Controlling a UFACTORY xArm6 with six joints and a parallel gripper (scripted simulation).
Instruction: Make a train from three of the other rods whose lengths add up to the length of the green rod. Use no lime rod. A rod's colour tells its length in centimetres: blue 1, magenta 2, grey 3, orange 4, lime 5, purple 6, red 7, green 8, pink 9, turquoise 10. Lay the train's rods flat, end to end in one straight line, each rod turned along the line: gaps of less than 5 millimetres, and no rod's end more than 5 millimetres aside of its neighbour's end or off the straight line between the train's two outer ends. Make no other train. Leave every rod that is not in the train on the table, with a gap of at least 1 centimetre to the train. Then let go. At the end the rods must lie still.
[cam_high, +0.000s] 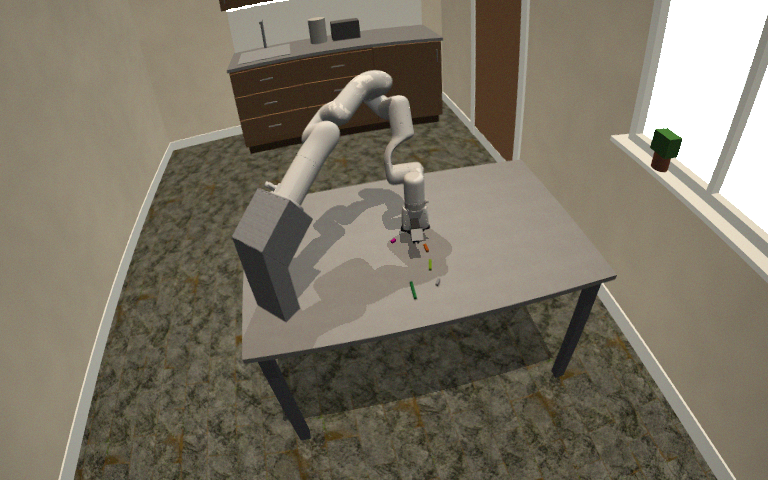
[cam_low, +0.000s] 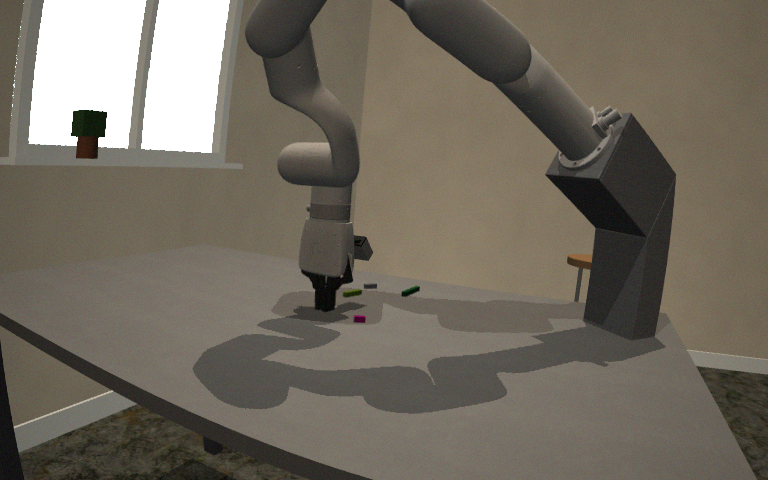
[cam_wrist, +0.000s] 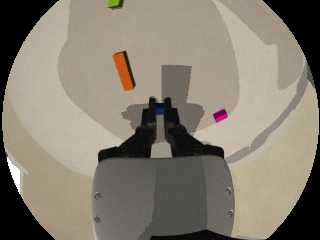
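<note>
Now: hand 5 cm short of the orange rod, 4 cm to the left of it and 2 cm above it. The rest, counted from my hand: lime rod 7 cm ahead, 13 cm to the right, 2 cm below; blue rod 2 cm below; magenta rod 9 cm behind, 1 cm to the right, 2 cm below.
</note>
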